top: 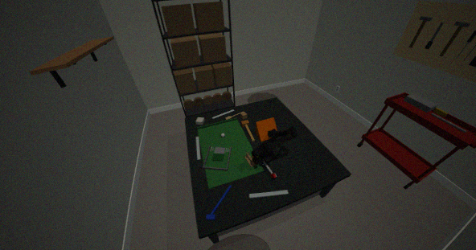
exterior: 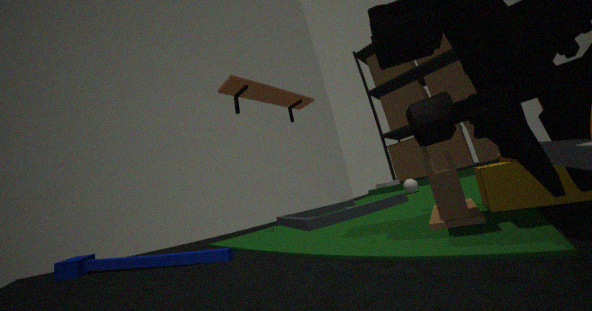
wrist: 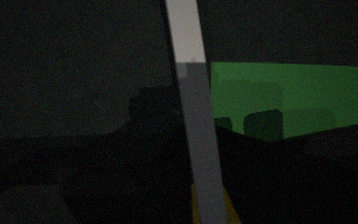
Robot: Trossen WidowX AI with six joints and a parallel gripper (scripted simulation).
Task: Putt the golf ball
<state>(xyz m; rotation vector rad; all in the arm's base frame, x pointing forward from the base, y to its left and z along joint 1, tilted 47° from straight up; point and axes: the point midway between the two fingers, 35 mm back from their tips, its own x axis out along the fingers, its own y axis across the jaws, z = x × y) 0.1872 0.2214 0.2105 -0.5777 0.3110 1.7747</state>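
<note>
Now: gripper tip 2 cm short of the yellow block and 9 cm to the left of it. Also, from my gripper tip: red putter: 1 cm behind, 2 cm to the left, 2 cm above; then wooden stand: 10 cm ahead, 7 cm to the right, 1 cm above; then green mat: 29 cm ahead, 28 cm to the right, 2 cm below.
</note>
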